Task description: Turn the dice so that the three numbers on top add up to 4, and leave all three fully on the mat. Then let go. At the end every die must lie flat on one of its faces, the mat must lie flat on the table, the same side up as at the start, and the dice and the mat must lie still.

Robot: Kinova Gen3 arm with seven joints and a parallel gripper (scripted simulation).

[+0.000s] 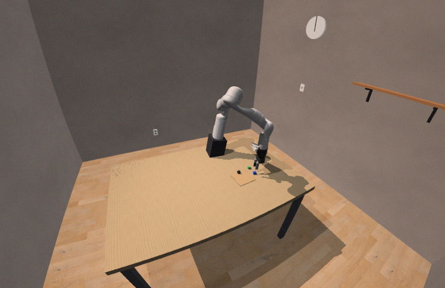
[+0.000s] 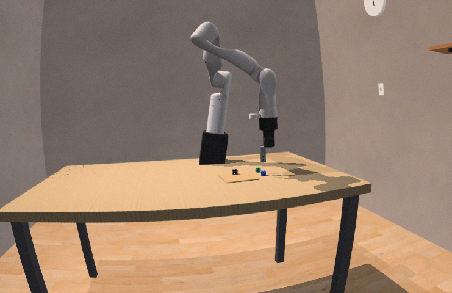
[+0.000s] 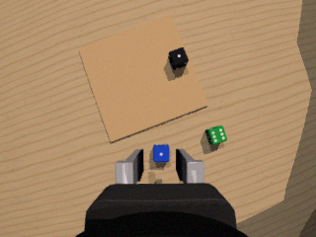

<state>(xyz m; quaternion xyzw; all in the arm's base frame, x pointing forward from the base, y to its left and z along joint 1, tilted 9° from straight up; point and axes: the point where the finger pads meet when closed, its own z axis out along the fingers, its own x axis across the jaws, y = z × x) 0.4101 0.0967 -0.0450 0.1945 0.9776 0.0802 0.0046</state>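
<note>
Right now the blue die is 7 cm below my hand. The rest, counted from my hand: black die: 7 cm behind, 10 cm to the right, 7 cm below; then tan mat: 2 cm behind, 10 cm to the right, 8 cm below; then green die: 8 cm behind, 1 cm to the left, 7 cm below.
</note>
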